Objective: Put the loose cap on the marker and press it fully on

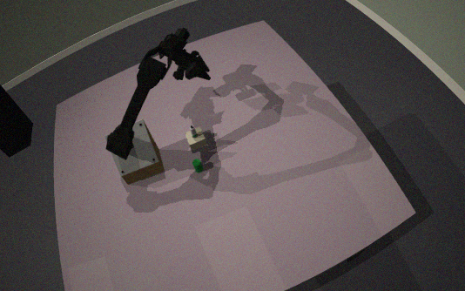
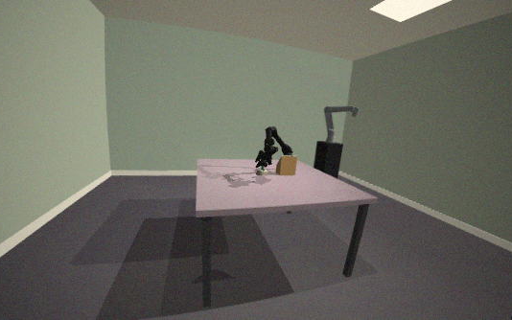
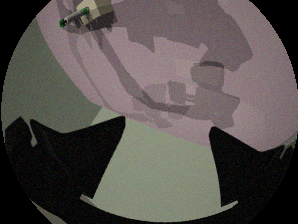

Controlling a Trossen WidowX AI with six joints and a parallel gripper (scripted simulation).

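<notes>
My gripper tip is now 29 cm to the left of the green marker cap, 17 cm past it and 11 cm above it. From my gripper tip the other things lie so: holder block 17 cm to the right, 14 cm behind, 12 cm below.
</notes>
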